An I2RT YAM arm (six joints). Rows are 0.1 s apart.
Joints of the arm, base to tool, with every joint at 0 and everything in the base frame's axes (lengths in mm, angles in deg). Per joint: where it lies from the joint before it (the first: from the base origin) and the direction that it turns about. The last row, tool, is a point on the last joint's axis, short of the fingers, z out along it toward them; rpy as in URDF.
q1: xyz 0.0 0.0 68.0 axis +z
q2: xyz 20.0 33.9 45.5 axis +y
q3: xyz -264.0 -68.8 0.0 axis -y
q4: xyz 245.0 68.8 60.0 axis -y
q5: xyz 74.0 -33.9 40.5 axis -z
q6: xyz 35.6 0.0 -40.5 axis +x
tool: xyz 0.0 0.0 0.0 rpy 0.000 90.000 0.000
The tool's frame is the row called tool.
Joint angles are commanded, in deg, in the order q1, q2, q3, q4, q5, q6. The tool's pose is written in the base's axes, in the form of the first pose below.
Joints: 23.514, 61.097, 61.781, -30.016, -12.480, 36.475
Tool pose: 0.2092 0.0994 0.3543 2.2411 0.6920 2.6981
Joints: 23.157, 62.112, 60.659, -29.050, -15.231, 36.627
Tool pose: 0.2136 0.1015 0.3456 2.2385 0.6585 2.7306
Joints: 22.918, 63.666, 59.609, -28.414, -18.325, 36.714
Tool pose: 0.2190 0.1047 0.3347 2.2435 0.6131 2.7747
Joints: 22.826, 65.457, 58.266, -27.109, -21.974, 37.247
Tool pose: 0.2246 0.1090 0.3222 2.2348 0.5586 2.8167
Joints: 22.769, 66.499, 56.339, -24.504, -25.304, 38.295
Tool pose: 0.2281 0.1123 0.3111 2.2040 0.5177 2.8383
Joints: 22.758, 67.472, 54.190, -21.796, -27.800, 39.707
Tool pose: 0.2310 0.1149 0.2988 2.1797 0.4761 2.8497
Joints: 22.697, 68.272, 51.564, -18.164, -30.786, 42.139
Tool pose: 0.2328 0.1171 0.2860 2.1401 0.4247 2.8529
